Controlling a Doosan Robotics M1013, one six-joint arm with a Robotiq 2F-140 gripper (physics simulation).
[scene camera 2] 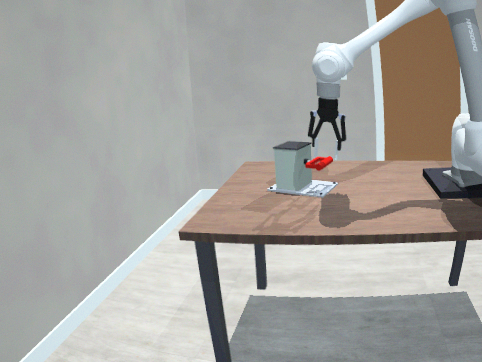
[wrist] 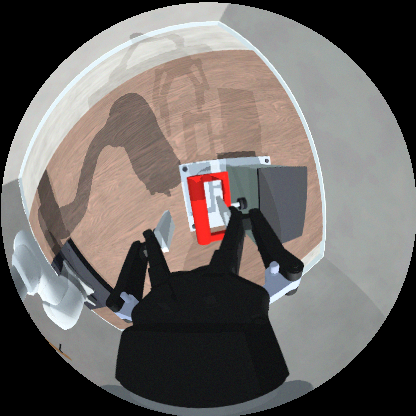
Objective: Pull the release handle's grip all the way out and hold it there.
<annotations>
My gripper shows in scene camera 2 and in the wrist view. The same spot on my gripper: (scene camera 2: 327, 110) is (wrist: 188, 321).
</annotations>
